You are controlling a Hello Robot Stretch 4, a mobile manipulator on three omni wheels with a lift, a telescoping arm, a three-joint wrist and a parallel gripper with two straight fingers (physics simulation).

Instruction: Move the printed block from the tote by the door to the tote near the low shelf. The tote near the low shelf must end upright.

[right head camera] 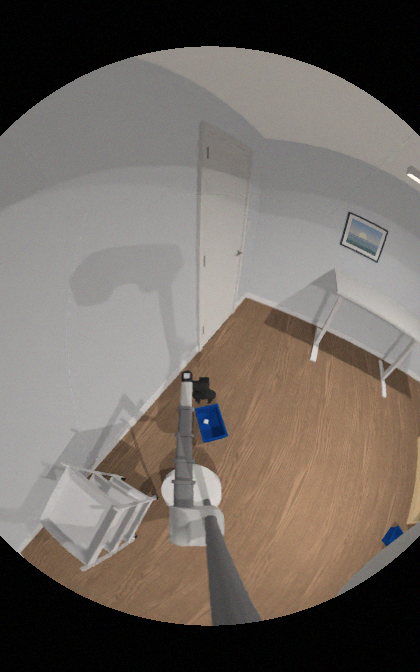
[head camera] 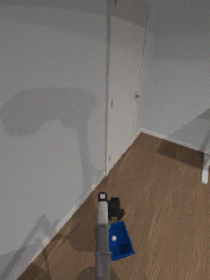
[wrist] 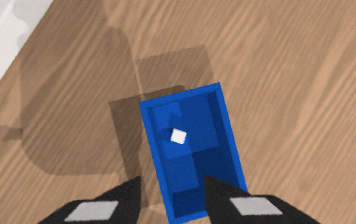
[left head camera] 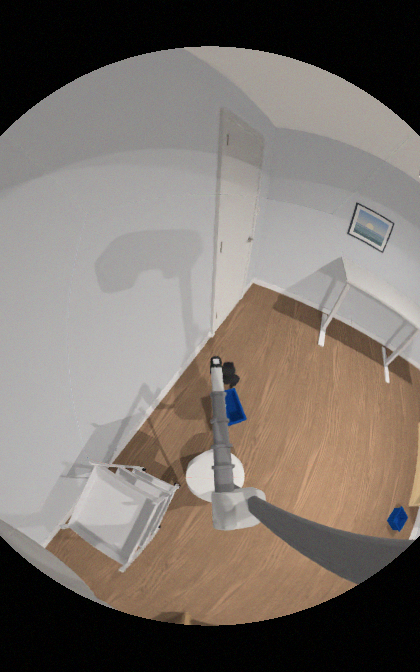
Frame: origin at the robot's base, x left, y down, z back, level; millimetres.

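Seen in the pictures: gripper, fingertip midpoint: [right head camera: 203, 401] [head camera: 114, 219] [wrist: 172, 191].
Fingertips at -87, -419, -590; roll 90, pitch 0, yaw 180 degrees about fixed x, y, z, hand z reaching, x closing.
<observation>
Pixels of each thing's top centre, then the offset from my fingertips to it, as dx, dy, dz. Level surfaces: height alone.
- door, middle of its top: [wrist: 195, 153] [right head camera: 210, 421] [head camera: 118, 238] -58, +327, +32
- small white printed block, middle of its top: [wrist: 178, 136] [right head camera: 205, 420] [head camera: 114, 237] -23, +398, -1
- white table, its level: dy -503
The blue tote by the door [head camera: 129, 237] [left head camera: 240, 403] [right head camera: 222, 421] [wrist: 230, 135] stands upright on the floor. The small white printed block [head camera: 114, 238] [right head camera: 206, 421] [wrist: 178, 136] lies inside it, toward its left side in the wrist view; the arm hides it in the left head view. My gripper [head camera: 116, 218] [right head camera: 204, 401] [wrist: 172, 191] is open and empty, above the tote and apart from the block. In the wrist view the block shows ahead of the gap between the fingertips. The other blue tote [left head camera: 397, 518] [right head camera: 392, 535] stands on the floor far right and looks upright; its inside is unclear.
A pale wooden piece [left head camera: 415, 475] [right head camera: 415, 492] shows beside the far tote at the right edge. A white shelved unit [left head camera: 107, 505] [right head camera: 75, 515] stands at the lower left near the wall. The door [head camera: 125, 90] and a white table [left head camera: 380, 295] [right head camera: 372, 300] are farther back.
</observation>
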